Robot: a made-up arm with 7 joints. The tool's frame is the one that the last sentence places.
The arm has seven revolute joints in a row. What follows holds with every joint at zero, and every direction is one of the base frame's. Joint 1 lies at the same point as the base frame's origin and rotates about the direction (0.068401, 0.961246, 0.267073), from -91.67 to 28.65 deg. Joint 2 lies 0.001 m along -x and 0.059 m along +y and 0.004 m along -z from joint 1 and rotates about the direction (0.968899, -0.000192, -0.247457), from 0 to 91.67 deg. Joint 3 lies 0.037 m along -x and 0.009 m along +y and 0.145 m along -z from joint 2 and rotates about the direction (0.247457, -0.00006, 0.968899), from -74.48 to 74.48 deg. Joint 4 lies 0.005 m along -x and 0.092 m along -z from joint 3 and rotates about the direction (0.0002, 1, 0.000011), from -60 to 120 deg. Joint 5 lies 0.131 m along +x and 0.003 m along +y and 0.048 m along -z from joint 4 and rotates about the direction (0.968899, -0.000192, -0.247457), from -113 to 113 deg. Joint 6 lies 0.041 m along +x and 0.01 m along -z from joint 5 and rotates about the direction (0.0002, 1, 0.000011), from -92.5 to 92.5 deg. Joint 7 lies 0.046 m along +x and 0.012 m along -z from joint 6 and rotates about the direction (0.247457, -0.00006, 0.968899), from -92.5 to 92.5 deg. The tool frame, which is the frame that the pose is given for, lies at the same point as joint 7; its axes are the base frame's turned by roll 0, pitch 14.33 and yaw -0.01 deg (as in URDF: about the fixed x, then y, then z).
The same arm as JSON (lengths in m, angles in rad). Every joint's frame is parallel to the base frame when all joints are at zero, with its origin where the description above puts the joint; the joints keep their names.
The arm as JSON. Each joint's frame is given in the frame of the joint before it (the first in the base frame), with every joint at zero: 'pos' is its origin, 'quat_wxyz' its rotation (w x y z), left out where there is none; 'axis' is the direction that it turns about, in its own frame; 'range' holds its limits. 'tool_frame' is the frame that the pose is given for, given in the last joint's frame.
{"length_unit": "m", "angle_unit": "rad", "joints": [{"joint": "joint 1", "pos": [0.0, 0.0, 0.0], "axis": [0.068403, 0.961235, 0.26711], "range": [-1.5999, 0.5]}, {"joint": "joint 2", "pos": [-0.001, 0.059, -0.004], "axis": [0.968889, -0.0002, -0.247497], "range": [0.0, 1.5999]}, {"joint": "joint 3", "pos": [-0.037, 0.009, -0.145], "axis": [0.247497, -0.0001, 0.968889], "range": [-1.2999, 1.2999]}, {"joint": "joint 4", "pos": [-0.005, 0.0, -0.092], "axis": [0.0002, 1.0, 0.0], "range": [-1.0472, 2.0944]}, {"joint": "joint 5", "pos": [0.131, 0.003, -0.048], "axis": [0.968889, -0.0002, -0.247497], "range": [-1.9722, 1.9722]}, {"joint": "joint 6", "pos": [0.041, 0.0, -0.01], "axis": [0.0002, 1.0, 0.0], "range": [-1.6144, 1.6144]}, {"joint": "joint 7", "pos": [0.046, 0.0, -0.012], "axis": [0.247497, -0.0001, 0.968889], "range": [-1.6144, 1.6144]}], "tool_frame": {"pos": [0.0, 0.0, 0.0], "quat_wxyz": [0.992191, 0.000011, 0.124727, -0.000087]}}
